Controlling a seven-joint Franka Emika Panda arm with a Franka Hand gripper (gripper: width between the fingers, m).
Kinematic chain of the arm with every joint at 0, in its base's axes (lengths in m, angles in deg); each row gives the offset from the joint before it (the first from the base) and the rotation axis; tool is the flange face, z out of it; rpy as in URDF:
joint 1: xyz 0 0 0.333 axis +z
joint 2: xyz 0 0 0 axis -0.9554 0.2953 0
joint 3: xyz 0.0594 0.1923 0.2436 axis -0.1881 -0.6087 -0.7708
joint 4: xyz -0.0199 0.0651 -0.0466 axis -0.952 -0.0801 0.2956
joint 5: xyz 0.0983 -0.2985 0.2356 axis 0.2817 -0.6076 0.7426
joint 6: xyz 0 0 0 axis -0.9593 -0.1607 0.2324
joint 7: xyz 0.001 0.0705 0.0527 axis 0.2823 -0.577 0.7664
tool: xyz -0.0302 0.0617 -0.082 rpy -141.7 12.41 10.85
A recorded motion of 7 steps. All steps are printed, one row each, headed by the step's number.
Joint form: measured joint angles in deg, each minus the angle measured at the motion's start. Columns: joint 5, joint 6, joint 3, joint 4, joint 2, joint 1, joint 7.
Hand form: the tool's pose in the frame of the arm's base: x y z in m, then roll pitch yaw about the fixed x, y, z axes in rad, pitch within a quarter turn. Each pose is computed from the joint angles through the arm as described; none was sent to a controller.
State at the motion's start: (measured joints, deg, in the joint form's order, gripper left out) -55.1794 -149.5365 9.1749 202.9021 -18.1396 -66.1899 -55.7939
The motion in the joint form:
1: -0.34 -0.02 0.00 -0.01 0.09 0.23 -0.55
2: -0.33 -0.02 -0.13 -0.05 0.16 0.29 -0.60
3: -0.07 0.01 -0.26 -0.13 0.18 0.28 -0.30
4: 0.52 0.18 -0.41 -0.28 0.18 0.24 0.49
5: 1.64 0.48 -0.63 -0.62 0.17 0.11 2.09
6: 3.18 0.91 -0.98 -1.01 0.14 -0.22 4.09
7: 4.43 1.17 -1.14 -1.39 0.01 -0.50 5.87
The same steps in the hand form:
1: 0.4834 0.2462 0.2080 -2.9237 -0.2683 -1.3967
2: 0.4827 0.2479 0.2078 -2.9240 -0.2670 -1.3945
3: 0.4828 0.2490 0.2083 -2.9257 -0.2651 -1.3914
4: 0.4834 0.2499 0.2092 -2.9307 -0.2638 -1.3853
5: 0.4854 0.2507 0.2114 -2.9393 -0.2612 -1.3741
6: 0.4881 0.2508 0.2141 -2.9513 -0.2565 -1.3636
7: 0.4915 0.2500 0.2176 -2.9579 -0.2523 -1.3550

